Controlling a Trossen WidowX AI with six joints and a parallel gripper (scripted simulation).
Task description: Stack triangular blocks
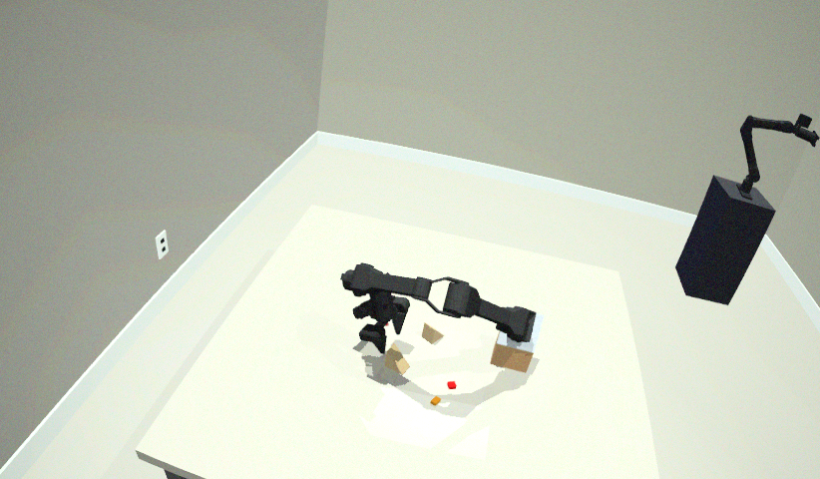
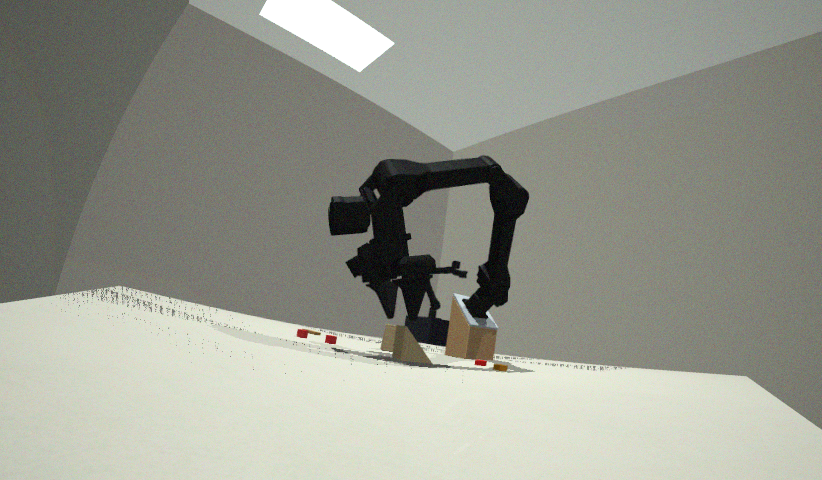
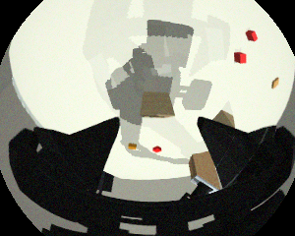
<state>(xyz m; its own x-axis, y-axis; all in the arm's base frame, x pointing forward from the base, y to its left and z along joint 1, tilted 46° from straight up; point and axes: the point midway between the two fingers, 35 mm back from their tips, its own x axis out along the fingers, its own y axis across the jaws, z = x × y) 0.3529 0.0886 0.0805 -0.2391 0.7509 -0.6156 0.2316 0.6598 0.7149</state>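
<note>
My gripper tip is 50 mm above the triangular wooden block, 20 mm past it and 10 mm to the right of it. The rest, counted from my gripper tip: orange cube 160 mm behind, 110 mm to the left, 60 mm below; then red cube 190 mm behind, 60 mm below, 40 mm to the left.
</note>
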